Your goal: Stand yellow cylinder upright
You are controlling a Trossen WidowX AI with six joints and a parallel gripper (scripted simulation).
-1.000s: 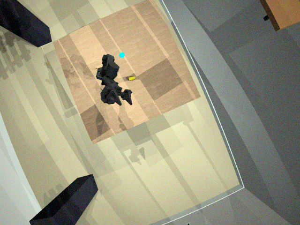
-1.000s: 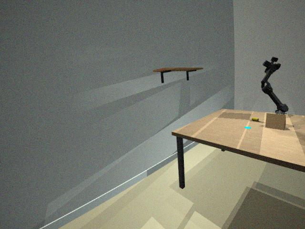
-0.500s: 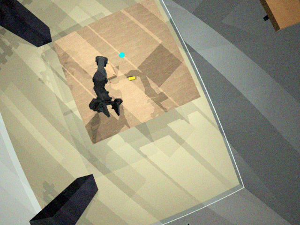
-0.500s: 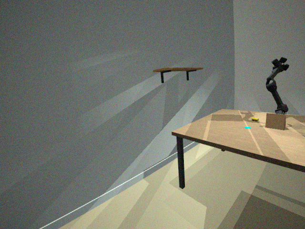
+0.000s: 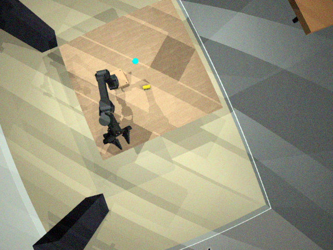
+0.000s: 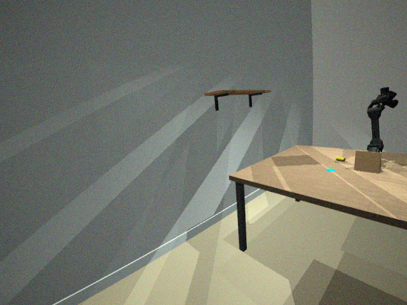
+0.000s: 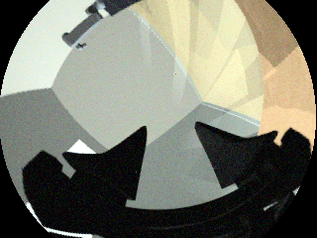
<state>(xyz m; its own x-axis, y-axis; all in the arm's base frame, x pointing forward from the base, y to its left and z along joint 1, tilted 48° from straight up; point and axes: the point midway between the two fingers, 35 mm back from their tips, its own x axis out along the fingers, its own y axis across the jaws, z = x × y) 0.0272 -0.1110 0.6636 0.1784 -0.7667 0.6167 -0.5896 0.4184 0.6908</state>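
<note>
Right now my gripper tip is 200 mm short of the yellow cylinder, 460 mm to the right of it and 460 mm above it. From my gripper tip the other things lie so: cyan circle 160 mm ahead, 750 mm to the left, 470 mm below.
</note>
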